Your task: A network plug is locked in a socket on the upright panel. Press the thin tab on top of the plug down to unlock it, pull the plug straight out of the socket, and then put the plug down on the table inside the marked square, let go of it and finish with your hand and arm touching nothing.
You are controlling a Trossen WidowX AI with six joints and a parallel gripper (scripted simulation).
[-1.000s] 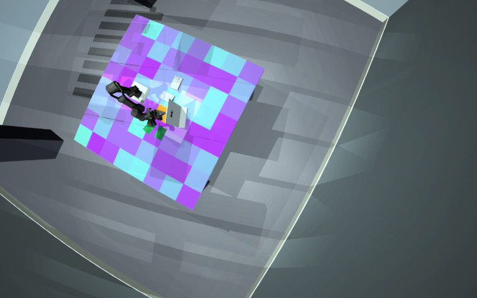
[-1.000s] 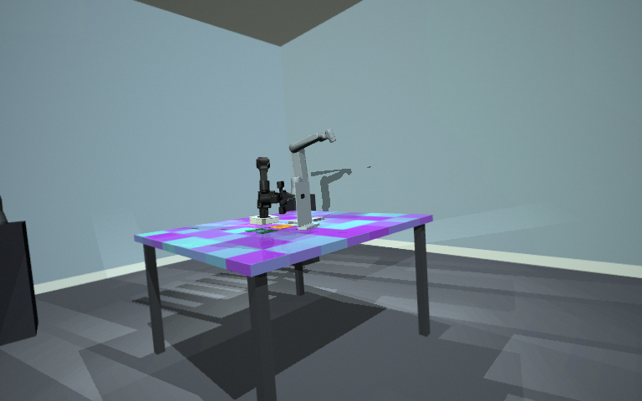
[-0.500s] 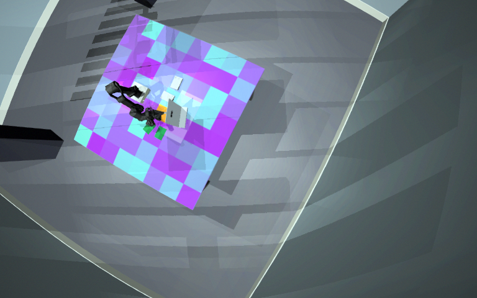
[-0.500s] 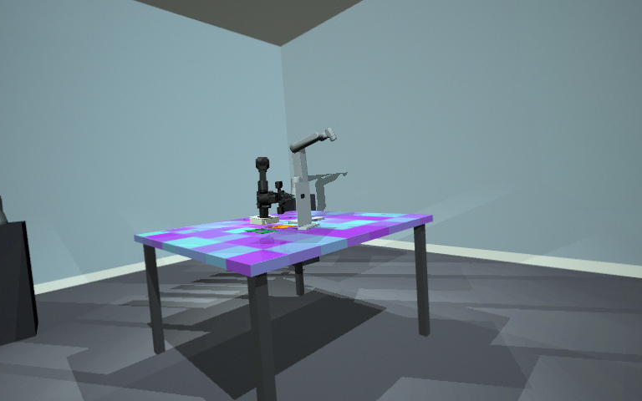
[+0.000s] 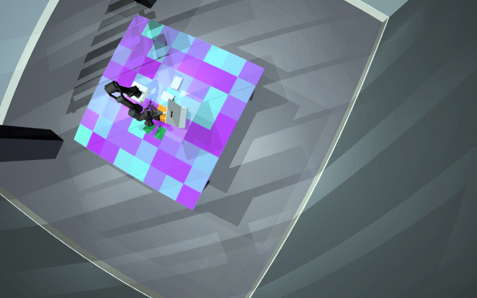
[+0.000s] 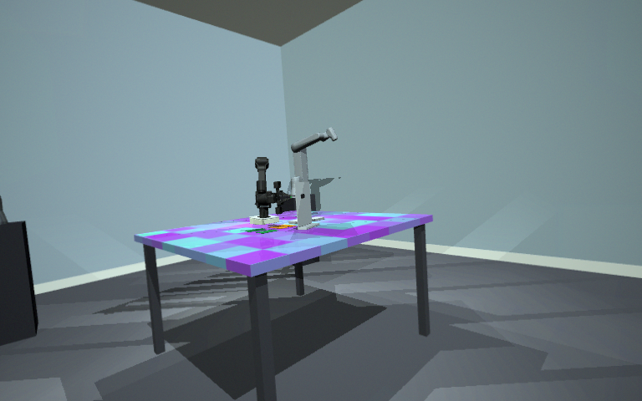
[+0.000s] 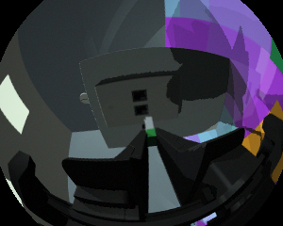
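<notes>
The grey upright panel lies 70 mm ahead of my gripper tip, 30 mm to the left of it and 60 mm below it. Round my gripper tip: network plug (right at my gripper tip).
</notes>
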